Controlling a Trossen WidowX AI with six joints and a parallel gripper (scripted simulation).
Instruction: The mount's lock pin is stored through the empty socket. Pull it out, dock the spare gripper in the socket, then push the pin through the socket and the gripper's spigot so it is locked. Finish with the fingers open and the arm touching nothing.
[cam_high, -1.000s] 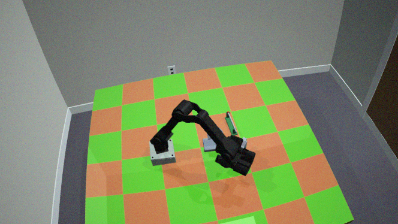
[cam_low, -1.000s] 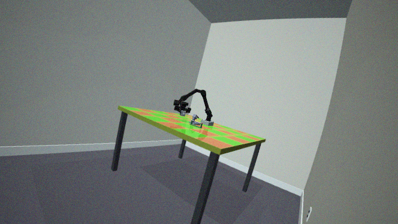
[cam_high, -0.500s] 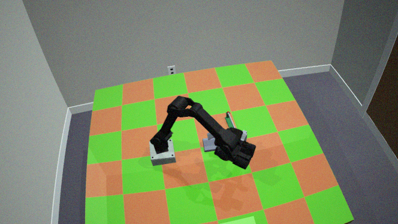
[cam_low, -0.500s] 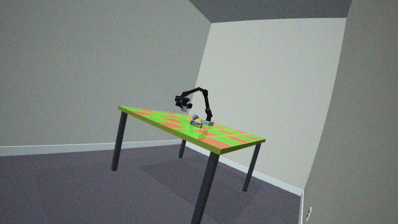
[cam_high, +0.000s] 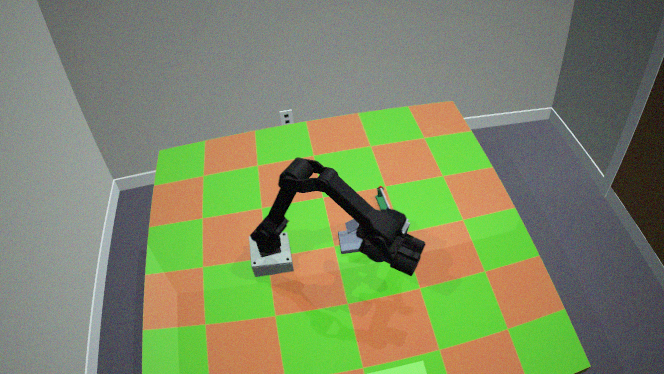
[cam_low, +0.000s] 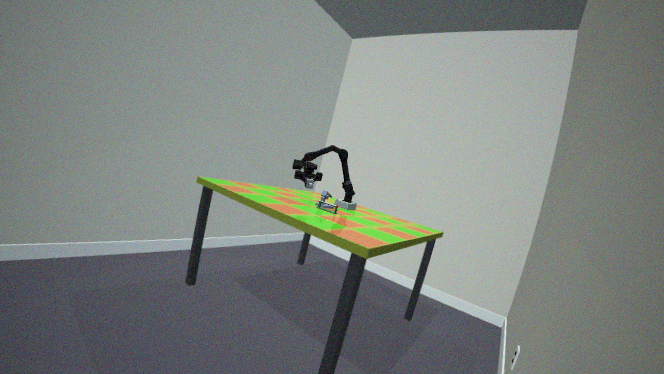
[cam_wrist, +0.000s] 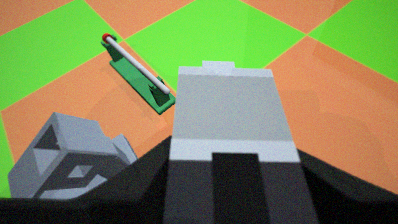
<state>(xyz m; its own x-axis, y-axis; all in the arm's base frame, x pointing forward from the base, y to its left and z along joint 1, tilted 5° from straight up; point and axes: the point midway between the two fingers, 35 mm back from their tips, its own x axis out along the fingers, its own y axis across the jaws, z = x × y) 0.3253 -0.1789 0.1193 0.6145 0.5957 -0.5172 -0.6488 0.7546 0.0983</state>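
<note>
Right now the dark green strip is 19 cm to the left of my gripper tip, 11 cm below it and 5 cm ahead of it. From my gripper tip the other things lie so: grey mount: 11 cm to the left, 8 cm below, 7 cm behind; then spare gripper: right at my gripper tip.
</note>
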